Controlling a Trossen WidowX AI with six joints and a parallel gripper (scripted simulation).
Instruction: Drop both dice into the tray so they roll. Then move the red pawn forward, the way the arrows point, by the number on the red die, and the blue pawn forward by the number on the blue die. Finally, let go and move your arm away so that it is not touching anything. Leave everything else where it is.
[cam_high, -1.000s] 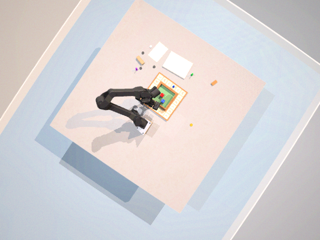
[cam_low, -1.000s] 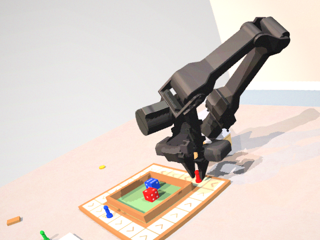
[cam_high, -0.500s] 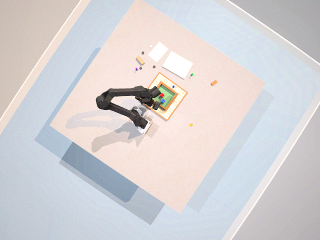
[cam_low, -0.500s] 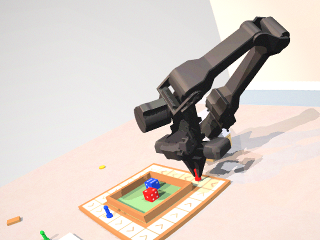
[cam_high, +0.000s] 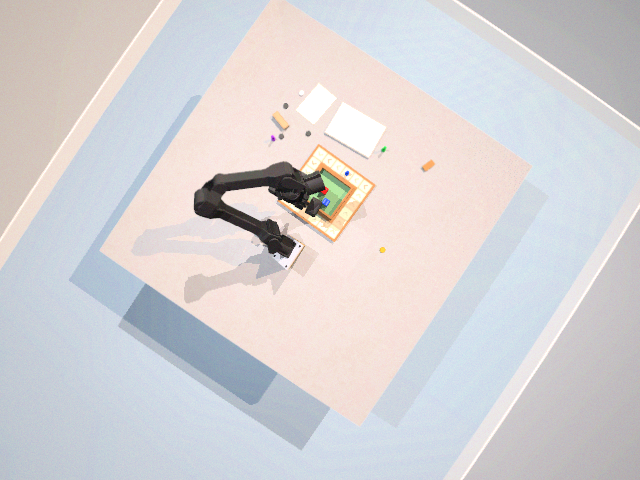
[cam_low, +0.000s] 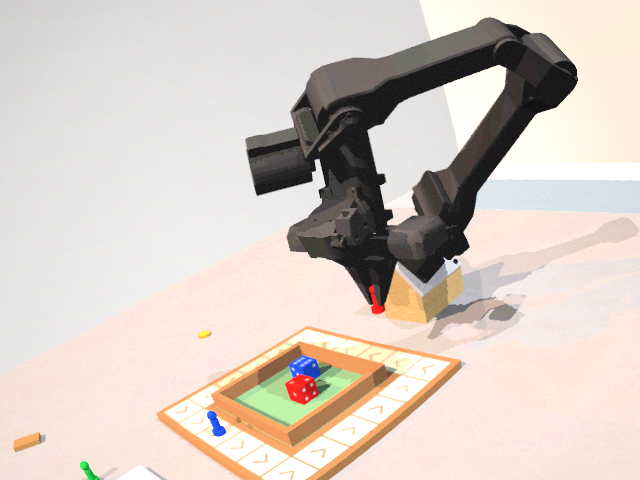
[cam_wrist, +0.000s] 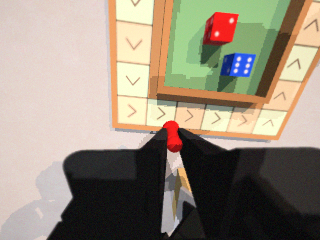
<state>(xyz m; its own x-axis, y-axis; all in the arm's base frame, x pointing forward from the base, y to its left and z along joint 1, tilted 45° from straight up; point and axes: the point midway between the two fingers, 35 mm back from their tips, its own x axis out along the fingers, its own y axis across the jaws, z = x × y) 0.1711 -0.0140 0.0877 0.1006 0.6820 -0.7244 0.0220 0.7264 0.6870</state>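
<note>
The blue pawn lies 20 cm ahead of my gripper tip, 11 cm to the right of it and 7 cm below it. The rest, counted from my gripper tip: green tray 9 cm below, 9 cm ahead, 8 cm to the right; then red pawn 1 cm above; then purple pawn 22 cm to the left, 18 cm ahead, 9 cm below.
</note>
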